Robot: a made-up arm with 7 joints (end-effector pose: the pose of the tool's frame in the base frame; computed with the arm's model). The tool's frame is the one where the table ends.
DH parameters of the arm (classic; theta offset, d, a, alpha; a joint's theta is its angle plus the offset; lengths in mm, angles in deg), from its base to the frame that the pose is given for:
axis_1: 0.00 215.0 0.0 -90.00
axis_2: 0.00 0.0 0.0 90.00
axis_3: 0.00 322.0 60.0 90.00
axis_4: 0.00 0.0 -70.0 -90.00
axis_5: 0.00 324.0 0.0 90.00
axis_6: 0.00 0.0 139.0 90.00
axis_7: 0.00 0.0 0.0 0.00
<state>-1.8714 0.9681 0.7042 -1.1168 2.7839 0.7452 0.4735</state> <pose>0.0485 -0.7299 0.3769 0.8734 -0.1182 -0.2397 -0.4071</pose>
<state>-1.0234 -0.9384 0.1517 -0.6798 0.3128 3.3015 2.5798</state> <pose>-0.2797 0.4060 0.6985 0.8214 -0.1007 -0.1771 -0.5328</pose>
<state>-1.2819 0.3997 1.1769 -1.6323 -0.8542 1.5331 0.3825</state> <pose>0.5581 -0.1778 0.4666 0.2522 0.9458 -0.1892 -0.0785</pose>
Working (the frame after each row of the table, in the pose's form):
after axis_1: 0.0000 0.0000 0.2150 0.5668 -0.5668 0.4228 -0.4228
after axis_2: 0.0000 0.0000 0.2150 0.7856 0.1187 0.1591 -0.5861
after axis_3: 0.0949 -0.1247 0.5027 0.5598 0.8244 0.0106 -0.0834
after axis_4: 0.1068 -0.1510 0.5664 0.6221 0.1656 0.7586 0.1010
after axis_5: 0.4234 -0.1681 0.4997 0.5455 0.3143 0.4195 -0.6539
after axis_6: 0.5581 -0.1778 0.4666 0.2327 0.9645 -0.0060 -0.1250

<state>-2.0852 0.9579 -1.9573 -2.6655 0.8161 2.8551 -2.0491</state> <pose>-0.2309 0.2134 0.4447 0.1565 -0.2447 0.8646 0.4099</pose>
Working (the frame after each row of the table, in the pose's form):
after axis_1: 0.0000 0.0000 0.2150 0.3564 -0.3564 0.6107 -0.6107
after axis_2: 0.0000 0.0000 0.2150 0.4473 0.3980 0.2323 -0.7665
after axis_3: -0.1716 -0.1906 0.4187 0.2940 0.2524 0.2397 0.8901
after axis_4: -0.2280 -0.1734 0.4564 0.5380 -0.7834 0.2670 0.1598
after axis_5: -0.2160 0.1274 0.3365 0.7379 -0.1291 0.6478 -0.1385
after axis_6: -0.2309 0.2134 0.4447 0.2690 -0.6117 -0.6582 -0.3467

